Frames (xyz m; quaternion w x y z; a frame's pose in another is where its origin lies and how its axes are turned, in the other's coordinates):
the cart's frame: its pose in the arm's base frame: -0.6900 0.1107 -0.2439 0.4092 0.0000 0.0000 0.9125
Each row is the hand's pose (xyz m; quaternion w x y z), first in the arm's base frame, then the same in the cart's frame.
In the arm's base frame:
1: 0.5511 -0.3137 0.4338 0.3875 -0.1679 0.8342 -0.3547
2: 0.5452 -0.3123 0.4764 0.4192 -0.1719 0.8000 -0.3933
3: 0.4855 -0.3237 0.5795 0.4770 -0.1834 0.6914 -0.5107
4: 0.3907 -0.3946 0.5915 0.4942 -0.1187 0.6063 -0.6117
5: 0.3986 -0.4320 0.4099 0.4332 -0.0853 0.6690 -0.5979
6: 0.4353 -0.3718 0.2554 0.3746 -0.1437 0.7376 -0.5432
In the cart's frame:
1: -1.1424 -0.6445 0.6777 0.1651 -0.6925 -0.4945 0.4987
2: -1.1374 -0.6410 0.7203 0.1873 -0.6596 -0.4842 0.5434
3: -1.1063 -0.5888 0.8234 0.2708 -0.5558 -0.4502 0.6442
4: -1.0961 -0.4709 0.8354 0.3559 -0.5046 -0.3564 0.7012
5: -1.1293 -0.4519 0.6538 0.3683 -0.5755 -0.3516 0.6399
6: -1.1088 -0.5193 0.4993 0.3424 -0.6142 -0.4329 0.5640

